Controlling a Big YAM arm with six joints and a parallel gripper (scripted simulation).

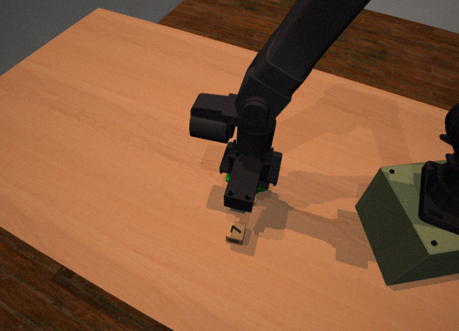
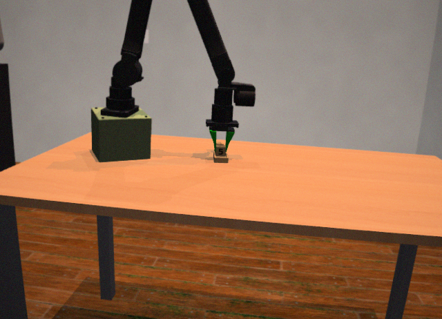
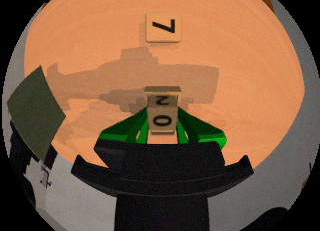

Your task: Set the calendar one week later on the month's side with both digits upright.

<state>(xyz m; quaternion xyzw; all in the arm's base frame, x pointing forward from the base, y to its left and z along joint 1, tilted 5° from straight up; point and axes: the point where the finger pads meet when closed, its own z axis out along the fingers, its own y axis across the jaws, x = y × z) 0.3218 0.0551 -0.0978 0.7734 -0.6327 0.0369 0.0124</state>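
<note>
The tray lies 2 cm to the right of my hand and 2 cm below it.
</note>
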